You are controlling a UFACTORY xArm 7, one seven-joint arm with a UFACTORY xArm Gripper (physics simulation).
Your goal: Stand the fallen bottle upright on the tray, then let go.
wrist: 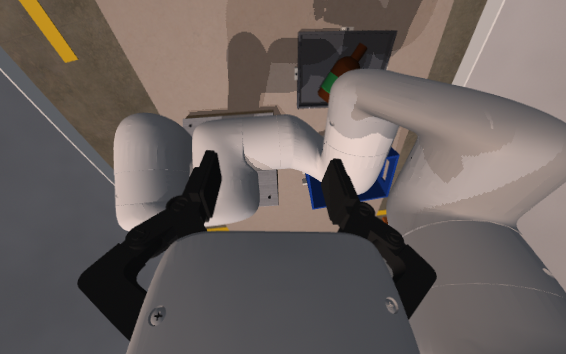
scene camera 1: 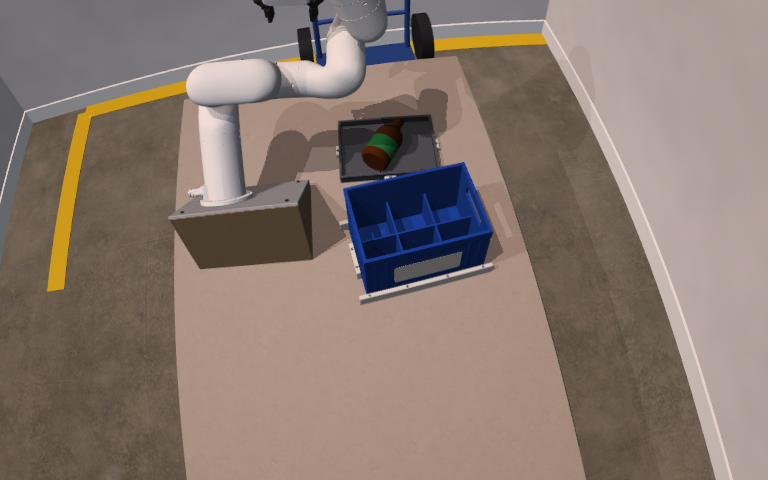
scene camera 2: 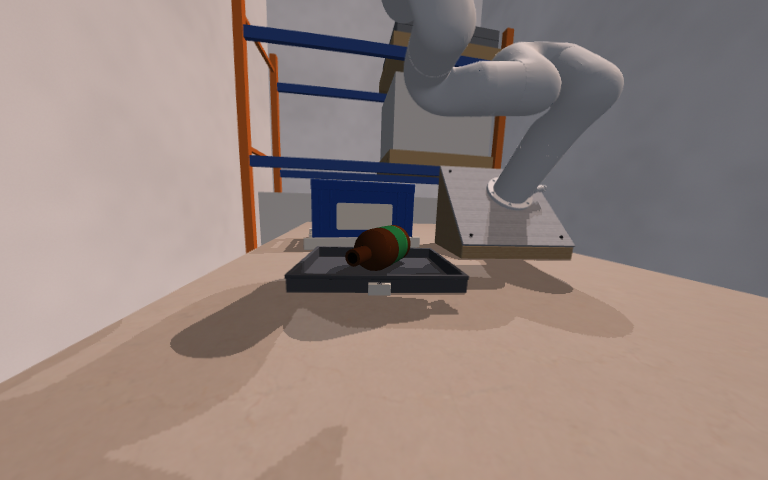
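Pixels of known places: gripper, between the fingertips: point(wrist: 274, 168) point(scene camera 1: 292, 18); arm's base, origin of its link: point(scene camera 1: 226, 200) point(scene camera 2: 508, 194).
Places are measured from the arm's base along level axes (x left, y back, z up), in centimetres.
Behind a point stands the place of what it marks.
Observation:
A brown bottle with a green label point(scene camera 1: 383, 144) {x 13.9, y -38.5, z -8.1 cm} point(scene camera 2: 385, 247) {x 21.8, y -39.5, z -10.6 cm} point(wrist: 339, 75) {x 18.6, y -38.0, z -8.7 cm} lies on its side in the dark grey tray point(scene camera 1: 353, 176) {x 9.6, y -29.9, z -13.4 cm} point(scene camera 2: 322, 284) {x 26.5, y -48.9, z -14.7 cm} point(wrist: 299, 70) {x 20.5, y -28.2, z -13.3 cm}. Its neck points to the far right in scene camera 1 and toward the viewer in scene camera 2. In the wrist view the arm hides part of its base end. My gripper point(scene camera 1: 291, 12) {x 22.1, y -21.4, z 30.9 cm} point(wrist: 274, 168) {x 22.1, y -21.4, z 30.9 cm} is open and empty, high up and well away from the bottle and tray, at the top edge of scene camera 1. The gripper does not show in scene camera 2.
A blue divided crate point(scene camera 1: 427, 249) {x -21.7, y -40.7, z 1.1 cm} point(scene camera 2: 362, 192) {x -3.1, y -41.0, z -1.1 cm} point(wrist: 315, 197) {x -21.7, y -29.7, z -3.3 cm} stands beside the tray, with white rails along its base. The arm's wedge-shaped base block point(scene camera 1: 249, 234) {x -9.0, y -4.5, z -1.7 cm} point(scene camera 2: 450, 226) {x 2.0, y -18.1, z -9.2 cm} stands left of the crate in scene camera 1. A blue hand truck point(scene camera 1: 390, 53) stands behind the table.

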